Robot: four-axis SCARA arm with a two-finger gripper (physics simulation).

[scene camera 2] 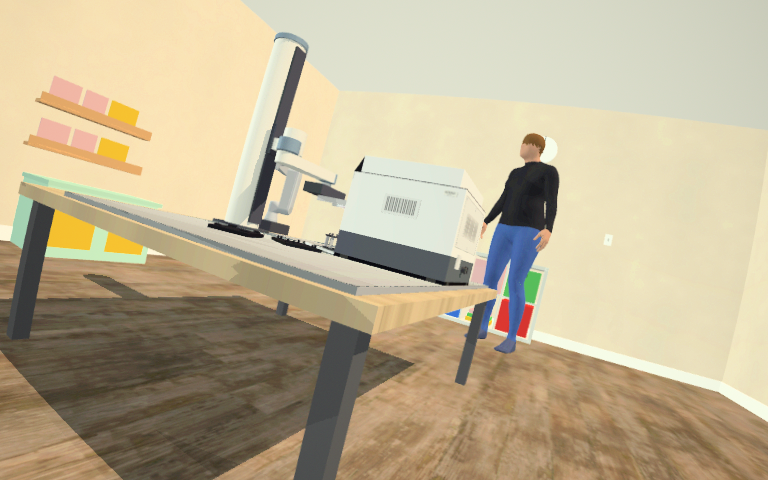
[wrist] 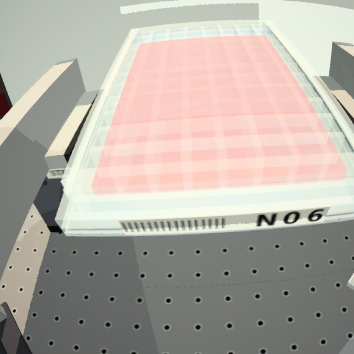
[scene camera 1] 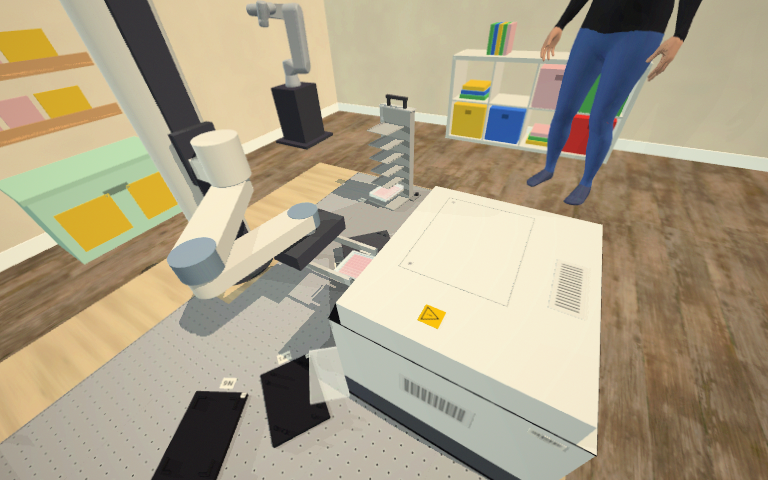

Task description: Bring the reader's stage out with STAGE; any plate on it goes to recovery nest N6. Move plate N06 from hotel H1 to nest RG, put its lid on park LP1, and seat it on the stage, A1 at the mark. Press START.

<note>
In view: the gripper point(scene camera 1: 364, 266).
The gripper shows as well in the wrist view point(wrist: 208, 63).
</note>
